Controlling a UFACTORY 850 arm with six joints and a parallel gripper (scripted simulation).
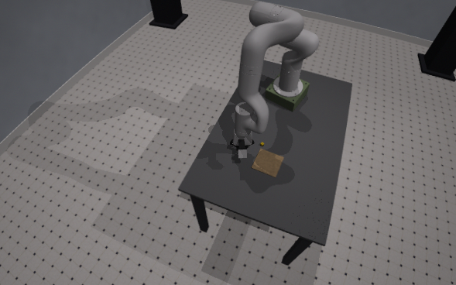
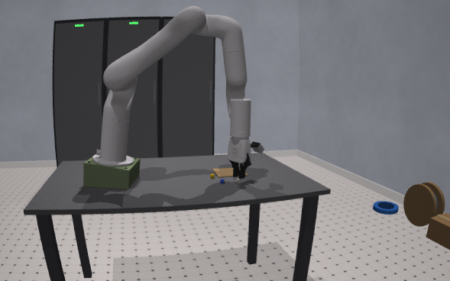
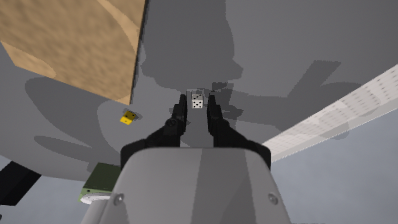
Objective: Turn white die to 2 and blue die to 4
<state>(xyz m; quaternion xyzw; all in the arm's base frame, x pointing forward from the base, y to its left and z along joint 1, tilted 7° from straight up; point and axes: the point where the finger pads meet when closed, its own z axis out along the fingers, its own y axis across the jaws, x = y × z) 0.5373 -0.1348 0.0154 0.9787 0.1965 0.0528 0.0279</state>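
My gripper is now 10 mm past the white die and 30 mm above it. Also, from my hand: blue die: 70 mm behind, 10 mm to the left, 30 mm below; yellow die: 90 mm behind, 90 mm to the left, 30 mm below; tan mat: 10 mm ahead, 160 mm to the left, 40 mm below.
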